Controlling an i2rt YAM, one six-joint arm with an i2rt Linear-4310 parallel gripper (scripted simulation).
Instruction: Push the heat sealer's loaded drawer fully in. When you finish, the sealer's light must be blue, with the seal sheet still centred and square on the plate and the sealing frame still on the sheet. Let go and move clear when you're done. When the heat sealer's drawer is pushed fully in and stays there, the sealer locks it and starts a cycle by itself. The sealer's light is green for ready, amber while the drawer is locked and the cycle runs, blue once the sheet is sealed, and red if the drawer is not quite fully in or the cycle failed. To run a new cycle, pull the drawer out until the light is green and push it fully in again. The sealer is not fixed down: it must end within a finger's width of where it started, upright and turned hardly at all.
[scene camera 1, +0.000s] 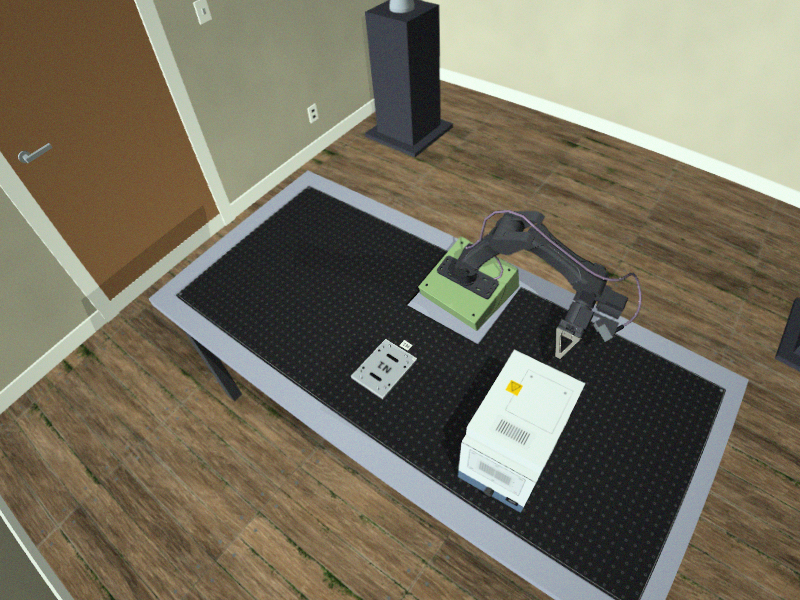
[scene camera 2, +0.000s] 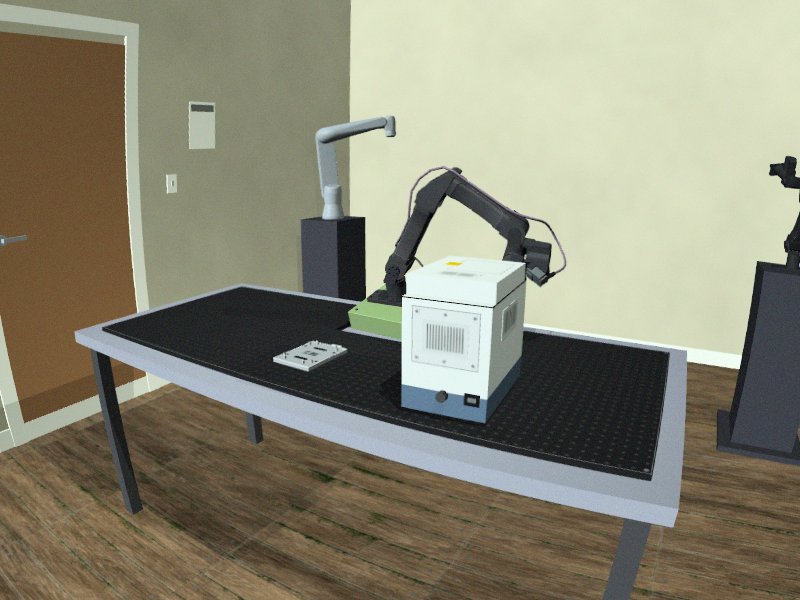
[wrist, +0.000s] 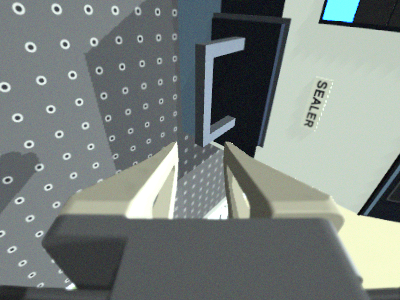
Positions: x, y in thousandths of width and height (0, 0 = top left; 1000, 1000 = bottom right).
Scene:
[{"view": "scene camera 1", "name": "heat sealer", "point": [637, 734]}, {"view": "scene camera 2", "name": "heat sealer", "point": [578, 531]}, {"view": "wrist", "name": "gripper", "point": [501, 502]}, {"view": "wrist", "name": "heat sealer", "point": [814, 415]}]

